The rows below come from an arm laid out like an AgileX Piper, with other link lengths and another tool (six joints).
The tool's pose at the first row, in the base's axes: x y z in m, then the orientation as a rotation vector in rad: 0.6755, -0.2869, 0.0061, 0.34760, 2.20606, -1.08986
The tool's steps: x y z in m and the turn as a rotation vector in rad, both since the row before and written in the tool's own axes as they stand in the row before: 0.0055, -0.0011, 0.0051, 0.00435, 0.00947, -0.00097; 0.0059, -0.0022, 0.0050, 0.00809, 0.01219, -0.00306; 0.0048, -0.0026, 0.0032, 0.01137, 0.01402, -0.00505; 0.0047, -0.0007, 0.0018, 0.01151, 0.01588, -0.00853; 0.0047, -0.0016, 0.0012, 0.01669, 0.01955, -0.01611; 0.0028, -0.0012, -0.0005, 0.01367, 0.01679, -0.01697; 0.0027, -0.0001, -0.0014, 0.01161, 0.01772, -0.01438; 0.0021, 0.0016, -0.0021, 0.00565, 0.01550, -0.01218; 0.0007, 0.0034, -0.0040, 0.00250, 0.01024, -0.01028; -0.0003, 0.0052, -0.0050, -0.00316, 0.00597, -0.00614; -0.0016, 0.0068, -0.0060, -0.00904, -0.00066, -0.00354; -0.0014, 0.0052, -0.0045, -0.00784, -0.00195, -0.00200; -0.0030, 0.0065, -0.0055, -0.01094, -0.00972, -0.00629
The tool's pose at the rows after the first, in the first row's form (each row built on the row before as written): 0.6730, -0.2918, 0.0009, 0.35430, 2.21269, -1.09581; 0.6695, -0.2973, -0.0038, 0.36209, 2.22074, -1.10729; 0.6658, -0.3016, -0.0067, 0.37032, 2.22957, -1.12371; 0.6625, -0.3036, -0.0100, 0.37609, 2.24133, -1.14226; 0.6585, -0.3056, -0.0124, 0.37815, 2.25682, -1.17104; 0.6555, -0.3059, -0.0131, 0.37619, 2.27167, -1.19671; 0.6528, -0.3048, -0.0140, 0.37686, 2.28709, -1.21884; 0.6512, -0.3022, -0.0153, 0.37621, 2.30272, -1.23272; 0.6510, -0.2970, -0.0162, 0.37284, 2.31471, -1.24151; 0.6522, -0.2900, -0.0173, 0.36910, 2.32425, -1.24115; 0.6549, -0.2813, -0.0184, 0.36161, 2.33017, -1.23185; 0.6571, -0.2747, -0.0191, 0.35535, 2.33361, -1.22314; 0.6609, -0.2665, -0.0194, 0.33787, 2.33398, -1.21195
